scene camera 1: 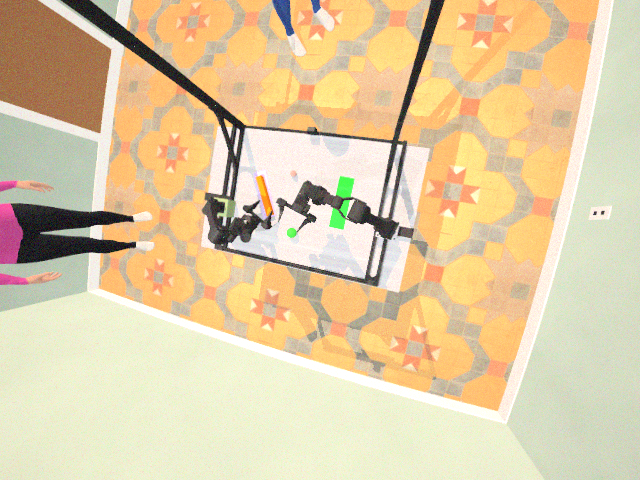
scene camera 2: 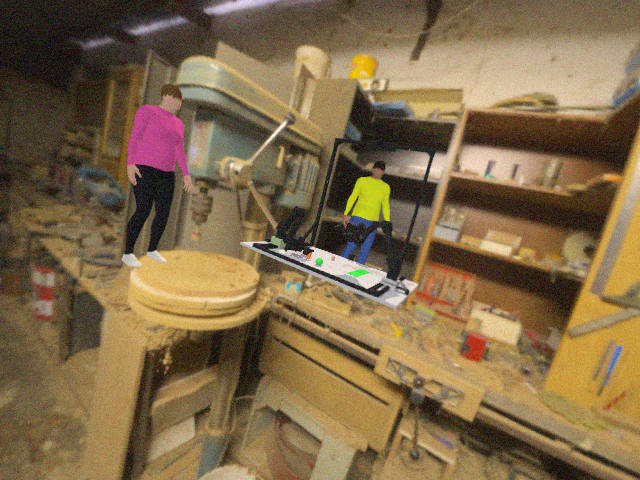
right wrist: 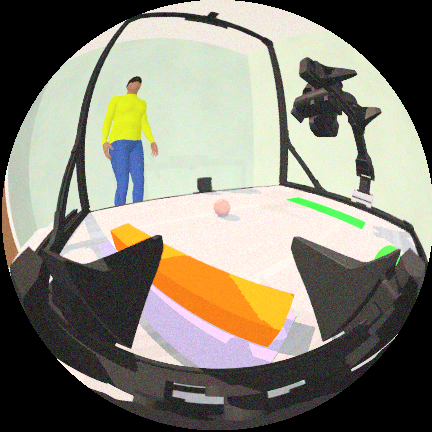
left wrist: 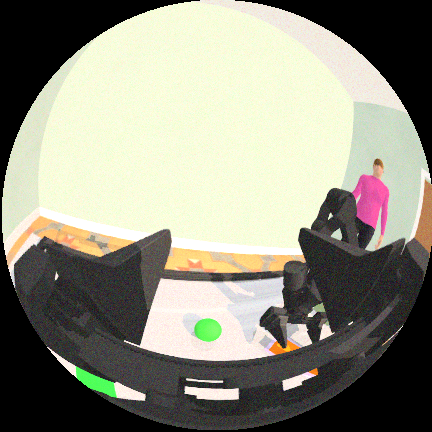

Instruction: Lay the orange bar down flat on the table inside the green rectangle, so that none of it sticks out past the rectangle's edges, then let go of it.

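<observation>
The orange bar lies on a lilac patch at the left of the table in scene camera 1. The green rectangle lies right of the middle, partly hidden under the left arm, with no bar on it. My right gripper is open and empty, by the bar's near end; much of the bar shows between its fingers in the right wrist view. My left gripper is open and empty, above the table between bar and rectangle.
A green ball is near the left gripper. A pink ball lies beyond the bar. A pale green object is by the right arm's base. A black frame surrounds the table.
</observation>
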